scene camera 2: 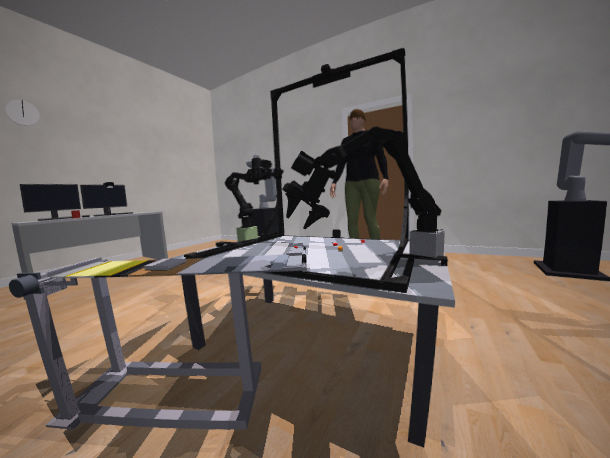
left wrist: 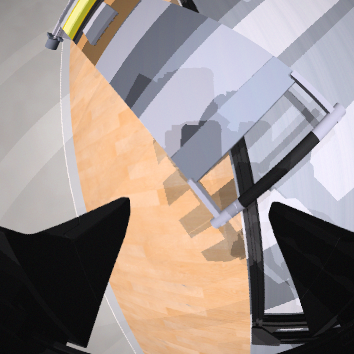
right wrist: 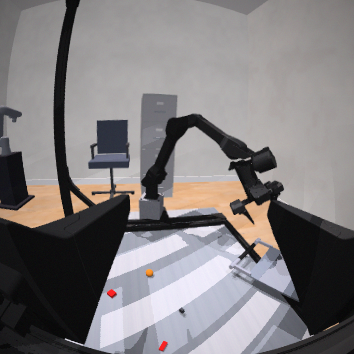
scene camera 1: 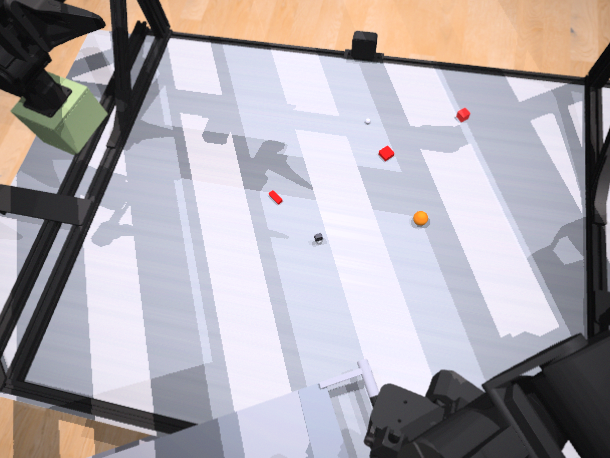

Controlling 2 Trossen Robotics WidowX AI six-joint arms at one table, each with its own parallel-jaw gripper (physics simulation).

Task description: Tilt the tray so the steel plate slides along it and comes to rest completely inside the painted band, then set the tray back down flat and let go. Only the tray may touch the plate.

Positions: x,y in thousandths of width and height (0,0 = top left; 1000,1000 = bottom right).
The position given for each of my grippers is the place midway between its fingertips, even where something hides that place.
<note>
My left gripper (scene camera 2: 486,488) is open and holds nothing. My right gripper (right wrist: 572,581) is open and holds nothing.
My left gripper also shows in the left wrist view (left wrist: 575,586) and in the right wrist view (right wrist: 747,617).
</note>
